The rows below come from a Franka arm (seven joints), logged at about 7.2 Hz.
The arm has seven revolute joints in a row. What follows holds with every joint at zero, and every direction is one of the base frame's. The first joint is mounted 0.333 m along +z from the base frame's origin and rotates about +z. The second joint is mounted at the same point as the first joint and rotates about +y. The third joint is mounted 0.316 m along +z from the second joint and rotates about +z. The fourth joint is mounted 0.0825 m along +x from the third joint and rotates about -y. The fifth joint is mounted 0.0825 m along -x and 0.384 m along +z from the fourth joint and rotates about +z. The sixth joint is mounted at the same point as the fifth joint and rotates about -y. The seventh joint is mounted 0.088 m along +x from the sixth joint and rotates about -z. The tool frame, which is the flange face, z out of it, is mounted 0.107 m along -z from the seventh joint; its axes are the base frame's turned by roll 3.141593, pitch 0 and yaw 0 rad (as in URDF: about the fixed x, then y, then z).
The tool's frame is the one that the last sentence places.
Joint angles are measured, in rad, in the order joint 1, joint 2, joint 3, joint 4, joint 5, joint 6, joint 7. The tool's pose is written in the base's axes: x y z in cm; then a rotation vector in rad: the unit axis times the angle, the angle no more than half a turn. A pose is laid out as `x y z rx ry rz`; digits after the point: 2 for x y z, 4 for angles.
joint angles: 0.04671 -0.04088 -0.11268 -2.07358 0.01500 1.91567 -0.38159
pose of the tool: 52.39 -3.40 43.82 -3.0558 -0.4776 0.1708
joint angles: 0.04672 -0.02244 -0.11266 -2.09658 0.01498 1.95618 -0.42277
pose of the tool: 52.53 -3.39 42.11 -3.0453 -0.5393 0.1714
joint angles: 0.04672 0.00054 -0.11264 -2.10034 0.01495 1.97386 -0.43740
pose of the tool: 52.83 -3.39 40.87 -3.0403 -0.5607 0.1853
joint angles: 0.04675 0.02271 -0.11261 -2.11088 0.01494 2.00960 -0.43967
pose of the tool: 53.14 -3.40 39.50 -3.0433 -0.5640 0.1817
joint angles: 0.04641 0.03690 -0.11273 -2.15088 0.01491 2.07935 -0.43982
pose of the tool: 52.98 -3.42 37.51 -3.0506 -0.5636 0.1593
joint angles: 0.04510 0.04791 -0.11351 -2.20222 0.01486 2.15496 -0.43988
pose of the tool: 52.44 -3.51 35.29 -3.0573 -0.5604 0.1402
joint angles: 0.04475 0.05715 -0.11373 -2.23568 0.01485 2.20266 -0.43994
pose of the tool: 51.99 -3.53 33.76 -3.0605 -0.5594 0.1332
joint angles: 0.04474 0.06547 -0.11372 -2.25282 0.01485 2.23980 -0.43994
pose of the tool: 51.88 -3.53 32.90 -3.0654 -0.5598 0.1162
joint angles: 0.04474 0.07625 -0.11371 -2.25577 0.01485 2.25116 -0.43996
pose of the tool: 51.91 -3.54 32.31 -3.0660 -0.5598 0.1202
